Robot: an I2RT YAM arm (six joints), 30 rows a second.
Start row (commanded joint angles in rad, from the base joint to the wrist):
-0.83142, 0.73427, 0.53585, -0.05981, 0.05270, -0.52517
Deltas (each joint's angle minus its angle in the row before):
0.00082, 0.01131, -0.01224, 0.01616, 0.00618, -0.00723
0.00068, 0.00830, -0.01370, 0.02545, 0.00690, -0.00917
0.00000, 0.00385, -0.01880, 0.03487, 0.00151, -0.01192
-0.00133, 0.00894, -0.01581, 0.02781, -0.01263, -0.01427
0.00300, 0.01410, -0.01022, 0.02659, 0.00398, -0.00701
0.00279, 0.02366, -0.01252, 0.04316, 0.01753, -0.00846
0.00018, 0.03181, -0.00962, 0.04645, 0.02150, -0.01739
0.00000, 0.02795, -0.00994, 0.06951, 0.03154, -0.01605
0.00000, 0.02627, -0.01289, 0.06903, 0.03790, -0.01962
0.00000, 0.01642, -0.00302, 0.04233, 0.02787, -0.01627
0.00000, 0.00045, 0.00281, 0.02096, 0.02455, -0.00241
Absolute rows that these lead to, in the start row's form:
-0.83060, 0.74558, 0.52361, -0.04365, 0.05888, -0.53240
-0.82992, 0.75388, 0.50991, -0.01820, 0.06578, -0.54157
-0.82992, 0.75773, 0.49111, 0.01667, 0.06729, -0.55349
-0.83125, 0.76667, 0.47530, 0.04448, 0.05466, -0.56776
-0.82825, 0.78077, 0.46508, 0.07107, 0.05864, -0.57477
-0.82546, 0.80443, 0.45256, 0.11423, 0.07617, -0.58323
-0.82528, 0.83624, 0.44294, 0.16068, 0.09767, -0.60062
-0.82528, 0.86419, 0.43300, 0.23019, 0.12921, -0.61667
-0.82528, 0.89046, 0.42011, 0.29922, 0.16711, -0.63629
-0.82528, 0.90688, 0.41709, 0.34155, 0.19498, -0.65256
-0.82528, 0.90733, 0.41990, 0.36251, 0.21953, -0.65497

